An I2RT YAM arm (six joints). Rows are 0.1 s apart.
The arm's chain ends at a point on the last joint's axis. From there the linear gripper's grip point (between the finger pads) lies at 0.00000 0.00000 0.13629 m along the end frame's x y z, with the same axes.
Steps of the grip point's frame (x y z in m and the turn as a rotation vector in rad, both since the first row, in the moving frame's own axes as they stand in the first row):
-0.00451 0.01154 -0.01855 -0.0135 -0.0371 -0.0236
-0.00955 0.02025 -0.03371 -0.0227 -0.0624 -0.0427
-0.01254 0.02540 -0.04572 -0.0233 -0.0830 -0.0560
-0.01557 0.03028 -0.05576 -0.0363 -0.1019 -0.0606
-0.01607 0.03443 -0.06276 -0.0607 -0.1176 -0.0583
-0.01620 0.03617 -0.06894 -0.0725 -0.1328 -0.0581
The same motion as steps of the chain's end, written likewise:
0.00052 0.00964 -0.01844 -0.0135 -0.0371 -0.0236
-0.00112 0.01698 -0.03341 -0.0227 -0.0624 -0.0427
-0.00134 0.02191 -0.04521 -0.0233 -0.0830 -0.0560
-0.00187 0.02493 -0.05496 -0.0363 -0.1019 -0.0606
-0.00034 0.02572 -0.06157 -0.0607 -0.1176 -0.0583
0.00153 0.02581 -0.06738 -0.0725 -0.1328 -0.0581

